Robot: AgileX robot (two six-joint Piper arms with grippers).
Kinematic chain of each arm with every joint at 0, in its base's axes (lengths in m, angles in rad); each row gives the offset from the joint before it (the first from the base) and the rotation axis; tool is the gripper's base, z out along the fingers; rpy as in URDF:
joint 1: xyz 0 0 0.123 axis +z
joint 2: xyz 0 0 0 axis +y
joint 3: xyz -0.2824 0 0.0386 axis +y
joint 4: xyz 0.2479 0 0.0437 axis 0.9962 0 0.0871
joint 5: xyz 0 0 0 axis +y
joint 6: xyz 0.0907 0 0.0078 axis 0.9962 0 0.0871
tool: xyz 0 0 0 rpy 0 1.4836 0
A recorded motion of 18 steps. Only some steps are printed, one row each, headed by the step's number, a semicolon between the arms.
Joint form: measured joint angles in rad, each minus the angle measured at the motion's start. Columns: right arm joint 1, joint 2, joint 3, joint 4, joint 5, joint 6; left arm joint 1, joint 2, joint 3, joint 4, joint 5, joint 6.
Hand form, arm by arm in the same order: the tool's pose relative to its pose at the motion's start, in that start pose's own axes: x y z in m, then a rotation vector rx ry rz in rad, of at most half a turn. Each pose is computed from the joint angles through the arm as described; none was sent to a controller.
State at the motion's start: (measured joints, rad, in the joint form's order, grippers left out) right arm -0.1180 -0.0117 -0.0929 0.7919 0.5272 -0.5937; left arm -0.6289 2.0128 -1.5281 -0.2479 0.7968 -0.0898
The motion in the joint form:
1: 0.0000 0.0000 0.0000 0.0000 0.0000 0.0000; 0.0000 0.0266 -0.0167 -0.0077 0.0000 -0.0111
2: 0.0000 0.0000 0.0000 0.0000 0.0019 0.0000; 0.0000 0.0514 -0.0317 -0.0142 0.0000 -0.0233
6: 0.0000 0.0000 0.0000 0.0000 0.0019 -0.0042; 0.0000 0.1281 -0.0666 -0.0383 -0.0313 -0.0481
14: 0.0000 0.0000 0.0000 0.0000 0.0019 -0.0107; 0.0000 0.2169 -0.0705 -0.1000 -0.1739 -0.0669
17: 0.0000 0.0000 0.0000 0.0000 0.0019 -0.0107; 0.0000 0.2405 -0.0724 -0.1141 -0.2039 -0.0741
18: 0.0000 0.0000 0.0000 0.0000 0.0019 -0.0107; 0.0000 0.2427 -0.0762 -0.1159 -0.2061 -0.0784
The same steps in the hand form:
1: 0.0000 0.0000 0.0000 0.0000 0.0000 0.0000; -0.0020 0.0004 0.0081 0.0029 0.0099 -0.0182
2: 0.0001 0.0001 0.0000 -0.0011 0.0016 0.0000; -0.0035 0.0010 0.0158 0.0047 0.0196 -0.0368
6: 0.0001 0.0001 0.0000 -0.0011 0.0016 -0.0042; -0.0073 0.0039 0.0421 0.0122 0.0296 -0.0867
14: 0.0001 0.0001 0.0000 -0.0011 0.0016 -0.0107; -0.0099 0.0097 0.0793 0.0364 -0.0295 -0.1705
17: 0.0001 0.0001 0.0000 -0.0011 0.0016 -0.0107; -0.0096 0.0116 0.0890 0.0393 -0.0386 -0.1937
18: 0.0001 0.0001 0.0000 -0.0011 0.0016 -0.0107; -0.0105 0.0114 0.0893 0.0411 -0.0421 -0.1992

